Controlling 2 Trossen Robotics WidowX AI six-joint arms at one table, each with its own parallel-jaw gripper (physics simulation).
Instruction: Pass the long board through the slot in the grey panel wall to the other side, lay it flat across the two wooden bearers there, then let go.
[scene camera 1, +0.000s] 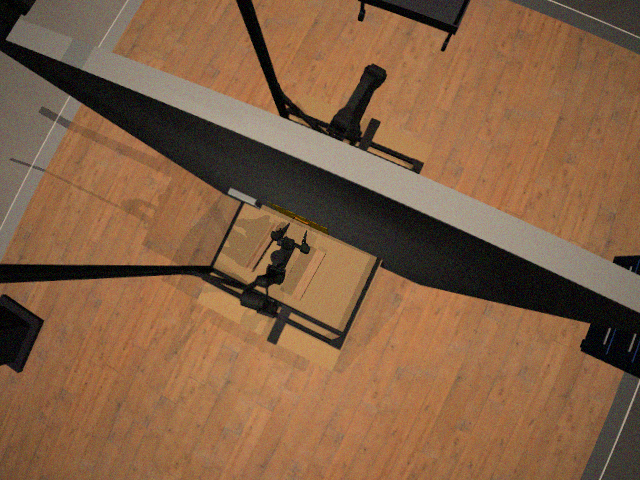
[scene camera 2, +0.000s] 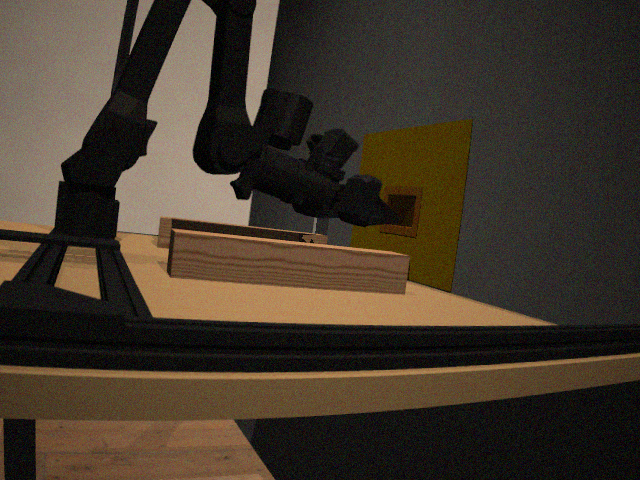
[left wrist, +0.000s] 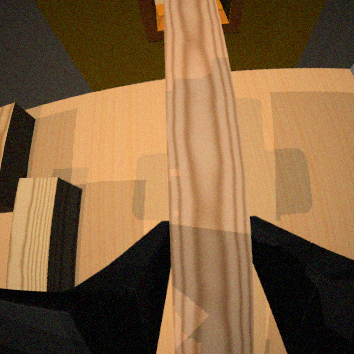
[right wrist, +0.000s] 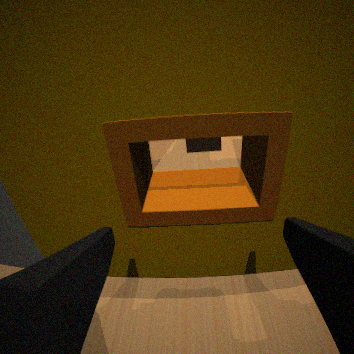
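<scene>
The long board (left wrist: 205, 150) runs up the left wrist view toward the slot frame (left wrist: 150, 22) (right wrist: 197, 125) (scene camera 2: 418, 206); its far end is cut off there. In the right wrist view a dark rectangle, seemingly the board's end (right wrist: 203, 145), shows high in the opening, beyond the orange slot floor (right wrist: 200, 199). My left gripper (left wrist: 208, 227) is shut on the board. My right gripper (scene camera 1: 296, 228) (scene camera 2: 395, 221) (right wrist: 199, 232) is open and empty, facing the slot on the bearers' side. Two wooden bearers, one (scene camera 1: 312, 273) (scene camera 2: 289, 263) and another (scene camera 1: 261, 248) (scene camera 2: 164, 232), lie apart on the table, with nothing across them.
The grey panel wall (scene camera 1: 413, 196) (scene camera 2: 542, 155) divides the two sides. A yellow panel (scene camera 2: 439, 155) (right wrist: 200, 60) surrounds the slot. On the left arm's side, two wooden blocks, one (left wrist: 32, 235) and another (left wrist: 6, 130), stand left of the board. A dark rail (scene camera 2: 361, 341) runs along the table edge.
</scene>
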